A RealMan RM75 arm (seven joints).
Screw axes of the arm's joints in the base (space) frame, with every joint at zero. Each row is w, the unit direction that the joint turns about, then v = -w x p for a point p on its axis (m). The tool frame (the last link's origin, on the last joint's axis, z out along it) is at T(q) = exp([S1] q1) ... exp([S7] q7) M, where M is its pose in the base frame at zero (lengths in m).
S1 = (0, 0, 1, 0, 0, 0)
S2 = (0, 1, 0, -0.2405, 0, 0)
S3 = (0, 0, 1, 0, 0, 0)
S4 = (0, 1, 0, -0.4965, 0, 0)
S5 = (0, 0, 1, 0, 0, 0)
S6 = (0, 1, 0, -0.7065, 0, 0)
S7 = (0, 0, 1, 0, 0, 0)
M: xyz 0 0 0.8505 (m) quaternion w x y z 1 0 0 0
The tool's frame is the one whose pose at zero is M.
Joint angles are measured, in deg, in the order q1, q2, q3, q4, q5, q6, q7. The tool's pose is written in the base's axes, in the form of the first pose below.
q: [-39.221, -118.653, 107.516, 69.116, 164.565, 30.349, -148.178]
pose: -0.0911 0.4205 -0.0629 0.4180 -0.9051 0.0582 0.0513
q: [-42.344, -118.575, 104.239, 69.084, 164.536, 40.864, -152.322]
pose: -0.0943 0.4257 -0.0557 0.4001 -0.9119 -0.0063 0.0908
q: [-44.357, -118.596, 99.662, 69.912, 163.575, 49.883, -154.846]
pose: -0.0962 0.4288 -0.0428 0.3873 -0.9123 -0.0719 0.1120
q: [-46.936, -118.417, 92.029, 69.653, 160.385, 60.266, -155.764]
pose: -0.1010 0.4321 -0.0243 0.3602 -0.9107 -0.1582 0.1258
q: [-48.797, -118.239, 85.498, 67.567, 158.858, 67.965, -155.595]
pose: -0.1134 0.4327 -0.0114 0.3316 -0.9046 -0.2255 0.1445
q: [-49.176, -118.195, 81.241, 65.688, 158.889, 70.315, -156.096]
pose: -0.1261 0.4348 -0.0031 0.3249 -0.8942 -0.2712 0.1457
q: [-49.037, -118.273, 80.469, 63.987, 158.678, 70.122, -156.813]
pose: -0.1346 0.4344 -0.0052 0.3202 -0.8892 -0.2922 0.1465
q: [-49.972, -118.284, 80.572, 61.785, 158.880, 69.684, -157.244]
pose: -0.1371 0.4357 -0.0095 0.3167 -0.8873 -0.2978 0.1538
